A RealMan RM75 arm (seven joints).
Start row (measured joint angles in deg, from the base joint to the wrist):
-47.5, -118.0, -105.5, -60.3, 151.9, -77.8, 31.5
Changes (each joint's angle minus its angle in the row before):
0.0, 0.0, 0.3, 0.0, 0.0, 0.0, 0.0
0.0, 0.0, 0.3, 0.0, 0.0, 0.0, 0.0
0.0, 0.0, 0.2, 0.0, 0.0, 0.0, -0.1
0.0, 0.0, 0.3, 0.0, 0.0, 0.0, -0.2
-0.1, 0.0, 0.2, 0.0, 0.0, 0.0, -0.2
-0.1, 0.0, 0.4, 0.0, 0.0, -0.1, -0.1
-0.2, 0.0, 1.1, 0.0, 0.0, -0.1, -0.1
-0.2, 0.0, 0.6, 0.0, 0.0, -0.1, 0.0
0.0, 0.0, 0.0, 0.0, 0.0, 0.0, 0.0
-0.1, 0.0, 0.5, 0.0, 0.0, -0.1, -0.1
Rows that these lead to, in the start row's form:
-47.5, -118.0, -105.2, -60.3, 151.9, -77.8, 31.5
-47.5, -118.0, -104.9, -60.3, 151.9, -77.8, 31.5
-47.5, -118.0, -104.7, -60.3, 151.9, -77.8, 31.4
-47.5, -118.0, -104.4, -60.3, 151.9, -77.8, 31.2
-47.6, -118.0, -104.2, -60.3, 151.9, -77.8, 31.0
-47.7, -118.0, -103.8, -60.3, 151.9, -77.9, 30.9
-47.9, -118.0, -102.7, -60.3, 151.9, -78.0, 30.8
-48.1, -118.0, -102.1, -60.3, 151.9, -78.1, 30.8
-48.1, -118.0, -102.1, -60.3, 151.9, -78.1, 30.8
-48.2, -118.0, -101.6, -60.3, 151.9, -78.2, 30.7

